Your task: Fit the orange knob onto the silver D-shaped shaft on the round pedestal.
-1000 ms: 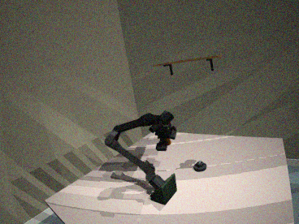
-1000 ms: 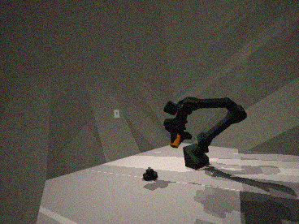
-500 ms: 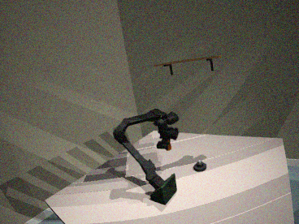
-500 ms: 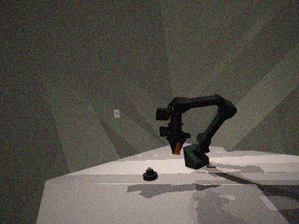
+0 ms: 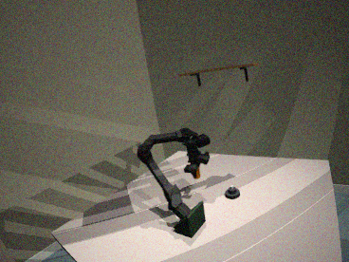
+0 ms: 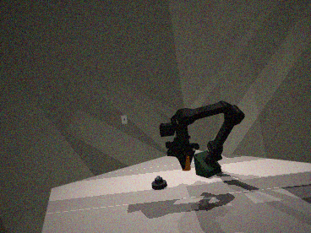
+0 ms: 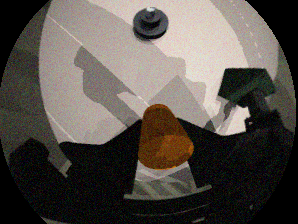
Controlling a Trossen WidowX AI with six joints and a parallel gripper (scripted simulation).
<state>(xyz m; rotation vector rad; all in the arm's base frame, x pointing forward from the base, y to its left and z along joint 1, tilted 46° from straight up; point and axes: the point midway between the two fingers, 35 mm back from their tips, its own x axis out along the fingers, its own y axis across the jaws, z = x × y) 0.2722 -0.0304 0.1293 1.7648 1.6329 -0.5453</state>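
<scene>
My gripper tip is 3 cm short of the dark round pedestal, 20 cm to the left of it and 9 cm above it. From my gripper tip the other things lie so: orange knob (3 cm above).
</scene>
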